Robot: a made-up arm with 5 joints.
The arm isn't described. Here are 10 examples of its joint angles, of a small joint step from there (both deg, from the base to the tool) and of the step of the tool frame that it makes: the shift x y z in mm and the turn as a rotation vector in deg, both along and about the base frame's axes.
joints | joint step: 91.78 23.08 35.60 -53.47 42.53 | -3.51 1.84 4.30 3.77 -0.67
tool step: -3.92 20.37 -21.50 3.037 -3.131 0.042
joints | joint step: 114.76 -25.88 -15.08 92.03 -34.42 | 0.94 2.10 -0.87 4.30 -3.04
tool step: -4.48 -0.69 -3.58 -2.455 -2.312 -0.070
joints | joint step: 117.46 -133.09 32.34 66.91 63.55 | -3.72 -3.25 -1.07 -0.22 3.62
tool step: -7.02 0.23 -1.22 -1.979 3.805 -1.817
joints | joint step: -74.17 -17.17 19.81 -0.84 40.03 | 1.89 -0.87 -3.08 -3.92 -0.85
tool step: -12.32 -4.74 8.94 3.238 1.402 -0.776
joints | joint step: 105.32 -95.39 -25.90 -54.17 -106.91 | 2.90 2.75 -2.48 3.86 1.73
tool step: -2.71 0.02 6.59 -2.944 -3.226 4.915
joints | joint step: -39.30 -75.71 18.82 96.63 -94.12 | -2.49 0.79 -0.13 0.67 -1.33
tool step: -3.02 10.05 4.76 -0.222 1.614 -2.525
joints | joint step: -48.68 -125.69 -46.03 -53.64 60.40 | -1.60 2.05 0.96 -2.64 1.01
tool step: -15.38 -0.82 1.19 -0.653 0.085 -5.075
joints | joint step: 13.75 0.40 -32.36 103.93 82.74 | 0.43 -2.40 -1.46 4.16 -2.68
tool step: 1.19 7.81 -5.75 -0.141 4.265 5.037
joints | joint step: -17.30 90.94 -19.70 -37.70 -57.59 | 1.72 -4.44 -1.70 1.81 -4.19
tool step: -24.37 11.41 11.73 -0.390 -3.107 4.883
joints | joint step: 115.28 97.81 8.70 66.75 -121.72 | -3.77 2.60 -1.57 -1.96 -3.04
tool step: -21.08 27.38 1.77 6.466 4.881 -6.212
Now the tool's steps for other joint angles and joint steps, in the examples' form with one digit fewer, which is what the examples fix.
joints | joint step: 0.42 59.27 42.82 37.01 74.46 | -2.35 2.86 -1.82 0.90 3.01
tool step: 13.6 20.7 12.5 -1.10 3.18 -4.88
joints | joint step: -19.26 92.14 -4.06 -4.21 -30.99 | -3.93 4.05 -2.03 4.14 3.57
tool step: 25.6 -9.3 14.3 4.23 3.55 -2.06
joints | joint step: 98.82 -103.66 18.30 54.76 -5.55 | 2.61 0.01 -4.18 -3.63 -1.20
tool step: 4.0 12.3 14.5 0.15 -7.05 1.00
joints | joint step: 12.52 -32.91 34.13 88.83 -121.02 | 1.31 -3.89 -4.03 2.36 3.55
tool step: 19.8 -15.4 14.7 -2.29 -0.21 8.88
